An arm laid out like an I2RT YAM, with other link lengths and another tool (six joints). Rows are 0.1 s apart.
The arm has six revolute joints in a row. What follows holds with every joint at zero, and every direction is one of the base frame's.
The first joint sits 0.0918 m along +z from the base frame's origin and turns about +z.
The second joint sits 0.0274 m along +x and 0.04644 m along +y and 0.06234 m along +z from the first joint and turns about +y.
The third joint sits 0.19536 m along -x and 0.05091 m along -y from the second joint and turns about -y.
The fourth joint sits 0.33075 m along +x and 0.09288 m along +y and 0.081 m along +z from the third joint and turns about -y.
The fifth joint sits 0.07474 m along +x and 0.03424 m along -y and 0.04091 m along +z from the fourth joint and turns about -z.
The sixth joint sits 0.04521 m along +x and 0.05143 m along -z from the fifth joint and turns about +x.
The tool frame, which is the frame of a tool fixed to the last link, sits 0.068 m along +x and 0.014 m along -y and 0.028 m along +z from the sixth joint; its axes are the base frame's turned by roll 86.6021, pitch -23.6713 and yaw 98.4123 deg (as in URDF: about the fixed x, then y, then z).
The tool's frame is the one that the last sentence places.
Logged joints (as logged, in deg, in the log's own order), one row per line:
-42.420, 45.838, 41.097, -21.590, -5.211, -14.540
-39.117, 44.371, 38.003, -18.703, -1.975, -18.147
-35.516, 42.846, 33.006, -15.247, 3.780, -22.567
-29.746, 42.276, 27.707, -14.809, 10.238, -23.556
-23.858, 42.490, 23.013, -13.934, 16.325, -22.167
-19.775, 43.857, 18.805, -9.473, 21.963, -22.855
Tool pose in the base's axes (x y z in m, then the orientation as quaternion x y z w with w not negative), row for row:
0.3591, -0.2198, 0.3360, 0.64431, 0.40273, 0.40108, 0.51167
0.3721, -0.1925, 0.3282, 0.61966, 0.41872, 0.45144, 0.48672
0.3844, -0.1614, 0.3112, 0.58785, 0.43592, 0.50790, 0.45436
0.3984, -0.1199, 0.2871, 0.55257, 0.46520, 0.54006, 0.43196
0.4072, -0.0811, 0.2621, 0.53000, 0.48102, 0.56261, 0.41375
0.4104, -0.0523, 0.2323, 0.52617, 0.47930, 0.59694, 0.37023
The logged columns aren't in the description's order. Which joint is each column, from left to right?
Columns, left to right: joint 1, joint 2, joint 3, joint 6, joint 4, joint 5.
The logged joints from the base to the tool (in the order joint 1, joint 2, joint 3, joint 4, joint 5, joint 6), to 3 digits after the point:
-42.420, 45.838, 41.097, -5.211, -14.540, -21.590
-39.117, 44.371, 38.003, -1.975, -18.147, -18.703
-35.516, 42.846, 33.006, 3.780, -22.567, -15.247
-29.746, 42.276, 27.707, 10.238, -23.556, -14.809
-23.858, 42.490, 23.013, 16.325, -22.167, -13.934
-19.775, 43.857, 18.805, 21.963, -22.855, -9.473

